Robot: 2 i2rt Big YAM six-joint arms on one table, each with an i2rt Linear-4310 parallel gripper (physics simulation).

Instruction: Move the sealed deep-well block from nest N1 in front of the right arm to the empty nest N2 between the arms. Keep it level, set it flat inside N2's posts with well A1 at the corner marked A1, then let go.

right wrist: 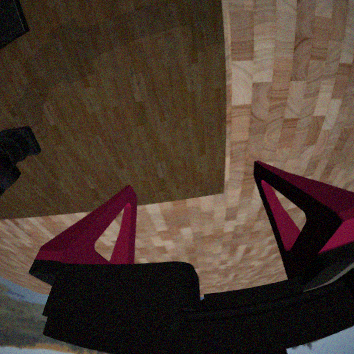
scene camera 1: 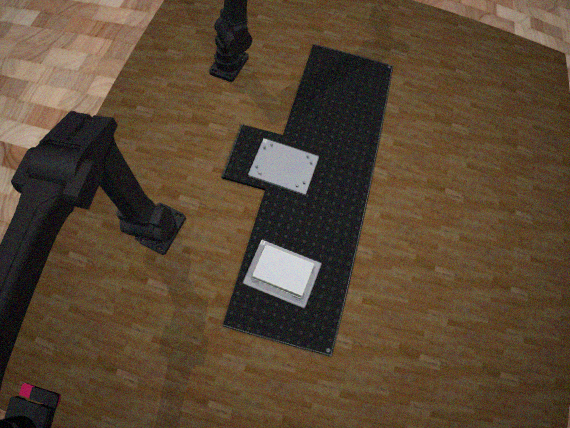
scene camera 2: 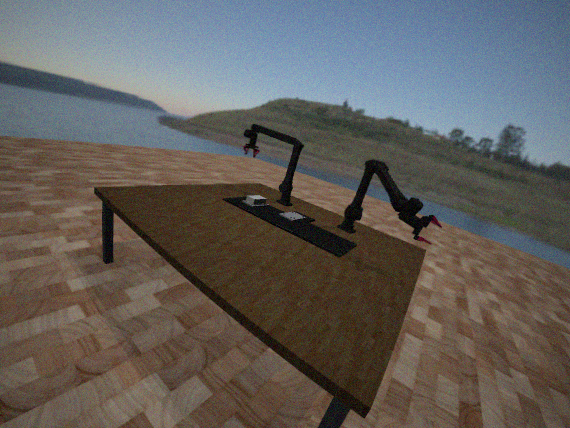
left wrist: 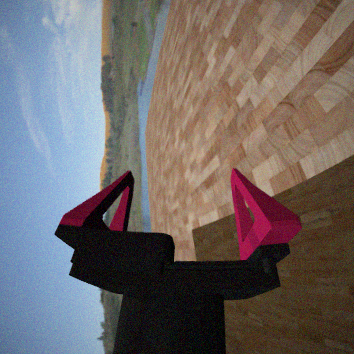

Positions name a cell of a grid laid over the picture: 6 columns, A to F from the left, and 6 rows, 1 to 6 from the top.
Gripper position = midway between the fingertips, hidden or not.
My left gripper (left wrist: D3) is open, holding nothing. My right gripper (right wrist: D4) is open, with nothing in its grasp. Also in view: a white deep-well block (scene camera 1: C4) and a grey nest plate (scene camera 1: C3).
The right wrist view does not show the white deep-well block: it is out of frame. The left wrist view misses the white deep-well block: it is out of frame.
